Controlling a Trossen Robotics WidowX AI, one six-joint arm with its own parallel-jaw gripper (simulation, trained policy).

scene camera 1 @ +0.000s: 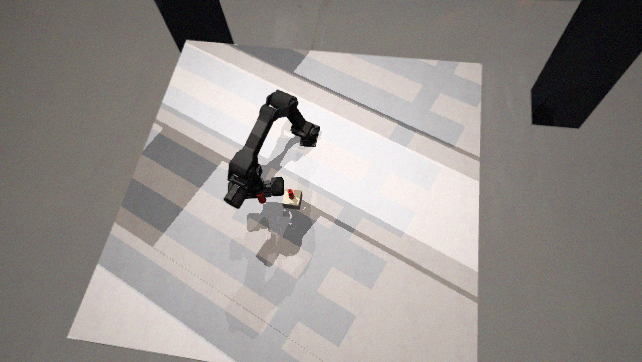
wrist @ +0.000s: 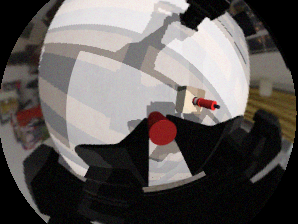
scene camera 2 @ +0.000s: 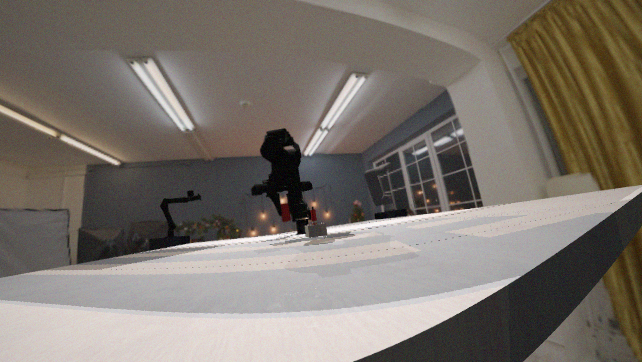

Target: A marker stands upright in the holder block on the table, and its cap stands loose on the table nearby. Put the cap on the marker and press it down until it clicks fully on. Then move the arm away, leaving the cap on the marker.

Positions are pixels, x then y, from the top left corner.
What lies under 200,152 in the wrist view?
My gripper.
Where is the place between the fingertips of my gripper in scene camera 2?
285,215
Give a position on a red cap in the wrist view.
At 162,131
